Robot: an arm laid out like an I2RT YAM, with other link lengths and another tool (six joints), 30 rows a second.
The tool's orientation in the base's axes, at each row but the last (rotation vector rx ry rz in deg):
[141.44, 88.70, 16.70]
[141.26, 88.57, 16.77]
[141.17, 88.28, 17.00]
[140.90, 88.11, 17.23]
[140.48, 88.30, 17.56]
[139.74, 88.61, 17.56]
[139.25, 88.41, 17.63]
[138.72, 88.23, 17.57]
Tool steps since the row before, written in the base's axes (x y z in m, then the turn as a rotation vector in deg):
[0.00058, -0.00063, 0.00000, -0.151, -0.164, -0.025]
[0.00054, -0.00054, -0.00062, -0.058, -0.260, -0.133]
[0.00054, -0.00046, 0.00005, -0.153, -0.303, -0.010]
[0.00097, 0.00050, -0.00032, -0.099, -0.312, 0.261]
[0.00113, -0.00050, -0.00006, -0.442, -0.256, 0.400]
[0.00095, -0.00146, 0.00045, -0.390, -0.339, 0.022]
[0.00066, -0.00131, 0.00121, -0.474, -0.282, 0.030]
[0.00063, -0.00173, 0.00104, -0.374, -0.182, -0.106]
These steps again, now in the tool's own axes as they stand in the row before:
[-0.00032, 0.00077, 0.00021, -0.214, -0.067, -0.006]
[-0.00029, 0.00052, 0.00079, -0.266, 0.022, 0.131]
[-0.00018, 0.00067, 0.00014, -0.339, -0.005, -0.010]
[0.00085, 0.00052, 0.00055, -0.310, 0.125, -0.252]
[0.00003, 0.00116, 0.00043, -0.397, -0.150, -0.490]
[-0.00090, 0.00156, -0.00002, -0.470, -0.188, -0.109]
[-0.00086, 0.00148, -0.00082, -0.453, -0.280, -0.147]
[-0.00127, 0.00158, -0.00061, -0.326, -0.280, 0.002]

